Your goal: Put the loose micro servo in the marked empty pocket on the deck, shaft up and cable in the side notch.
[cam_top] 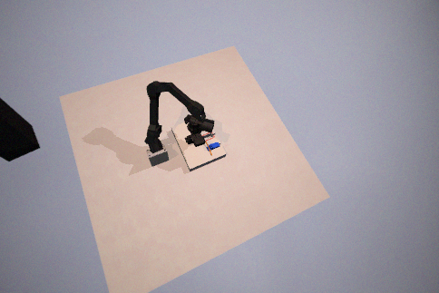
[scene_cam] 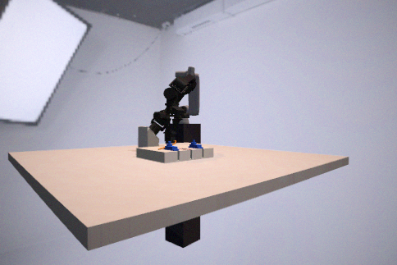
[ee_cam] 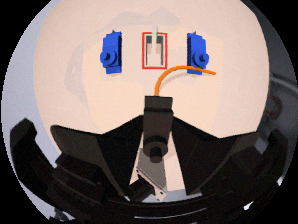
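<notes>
Now: the deck 10 mm behind my gripper tip and 100 mm below it.
</notes>
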